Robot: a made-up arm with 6 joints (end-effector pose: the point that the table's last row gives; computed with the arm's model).
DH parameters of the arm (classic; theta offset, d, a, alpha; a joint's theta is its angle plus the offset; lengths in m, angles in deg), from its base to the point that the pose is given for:
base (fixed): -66.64 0 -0.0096 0
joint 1: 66.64 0.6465 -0.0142 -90
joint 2: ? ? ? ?
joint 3: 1.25 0.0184 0.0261 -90
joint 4: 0 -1.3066 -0.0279 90
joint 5: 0 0.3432 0.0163 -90
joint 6: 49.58 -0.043 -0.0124 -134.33
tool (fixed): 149.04 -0.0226 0 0
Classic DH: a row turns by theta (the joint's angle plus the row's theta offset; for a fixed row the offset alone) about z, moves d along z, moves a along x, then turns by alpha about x.
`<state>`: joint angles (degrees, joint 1 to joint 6).
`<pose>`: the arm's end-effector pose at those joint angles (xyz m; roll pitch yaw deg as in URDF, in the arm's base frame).
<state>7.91 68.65 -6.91 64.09 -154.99 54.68</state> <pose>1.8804 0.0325 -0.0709 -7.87 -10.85 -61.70</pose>
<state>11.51 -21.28 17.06 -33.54 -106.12 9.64</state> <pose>0.7420 -0.1319 2.5502 170.49 48.36 -51.49</pose>
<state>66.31 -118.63 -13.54 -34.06 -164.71 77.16</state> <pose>-0.2944 -1.3093 1.3339 145.04 -6.76 71.85</pose>
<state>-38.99 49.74 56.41 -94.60 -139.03 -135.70</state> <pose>1.8482 -1.4218 1.3408 79.45 -48.86 153.28</pose>
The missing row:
joint 2: -88.75 0 1.3409 180
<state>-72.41 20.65 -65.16 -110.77 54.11 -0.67</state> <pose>0.1766 -0.2137 0.5650 -162.75 31.01 94.46</pose>
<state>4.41 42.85 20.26 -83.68 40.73 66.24</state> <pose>1.9966 0.0890 0.8158 -136.07 24.77 -109.29</pose>
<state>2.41 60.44 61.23 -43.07 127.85 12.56</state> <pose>2.4451 -0.1562 1.0632 -7.12 22.65 -97.26</pose>
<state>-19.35 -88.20 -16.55 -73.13 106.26 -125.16</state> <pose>-0.6678 0.1205 1.8601 -170.58 -43.15 -177.33</pose>
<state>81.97 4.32 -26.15 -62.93 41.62 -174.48</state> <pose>0.3148 1.0953 1.0847 92.49 -51.02 87.96</pose>
